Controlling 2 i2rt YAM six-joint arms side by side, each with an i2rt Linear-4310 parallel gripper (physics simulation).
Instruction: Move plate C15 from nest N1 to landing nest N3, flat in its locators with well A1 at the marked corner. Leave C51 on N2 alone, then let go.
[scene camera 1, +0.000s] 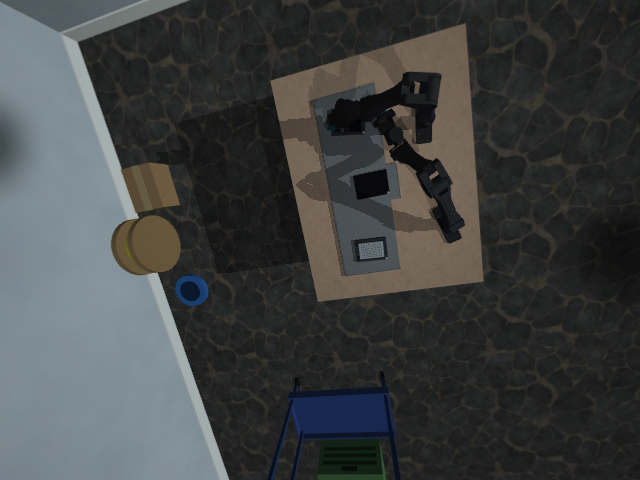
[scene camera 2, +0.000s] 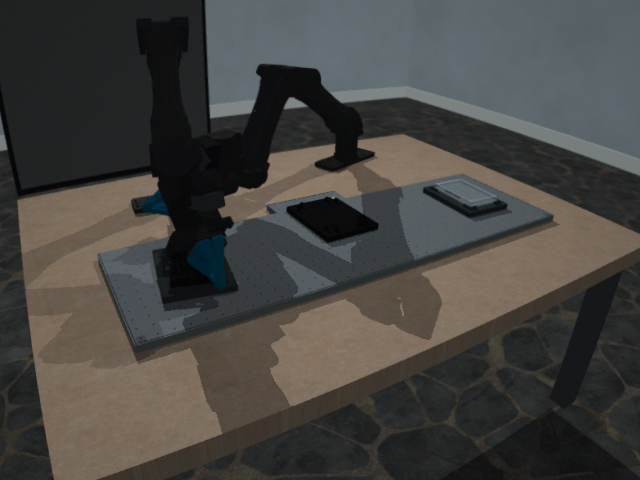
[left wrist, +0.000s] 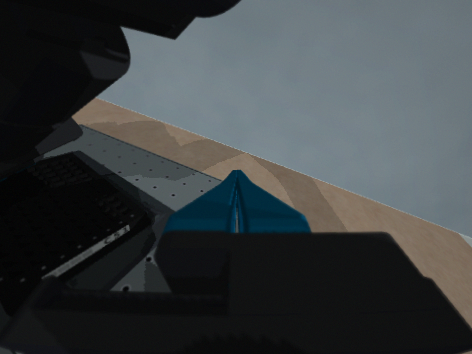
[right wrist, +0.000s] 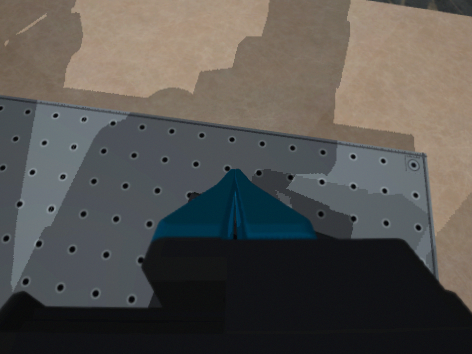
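A dark plate (scene camera 2: 181, 267) (left wrist: 65, 215) with wells sits in a black nest (scene camera 2: 174, 296) at one end of the grey board (scene camera 1: 364, 219) (scene camera 2: 258, 268) (left wrist: 135, 160) (right wrist: 116, 175); its label seems to read C51, but is not certain. A pale plate (scene camera 1: 370, 250) (scene camera 2: 465, 192) lies in another nest (scene camera 1: 355, 251) (scene camera 2: 444, 202) at the other end. The middle black nest (scene camera 1: 371, 184) (scene camera 2: 332, 219) holds no visible plate. My right gripper (scene camera 1: 330, 127) (scene camera 2: 222, 286) (right wrist: 235, 177) is shut and empty at the dark plate's nest. My left gripper (left wrist: 236, 177) is shut and empty beside that plate.
The arms crowd together over the dark plate's end of the board, on a wooden table (scene camera 1: 444, 56) (scene camera 2: 361, 361) (right wrist: 165, 40). A blue cart (scene camera 1: 341, 391), a blue bin (scene camera 1: 191, 290), a cardboard box (scene camera 1: 152, 187) and round tan objects (scene camera 1: 155, 243) stand on the floor.
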